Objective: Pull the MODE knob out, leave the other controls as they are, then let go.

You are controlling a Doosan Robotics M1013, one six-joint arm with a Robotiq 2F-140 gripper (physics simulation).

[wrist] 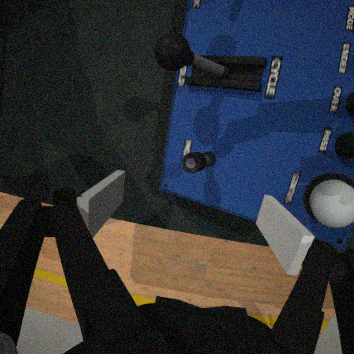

Scene:
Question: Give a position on a black ball-ended lever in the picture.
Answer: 171, 50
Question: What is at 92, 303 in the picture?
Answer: My gripper.

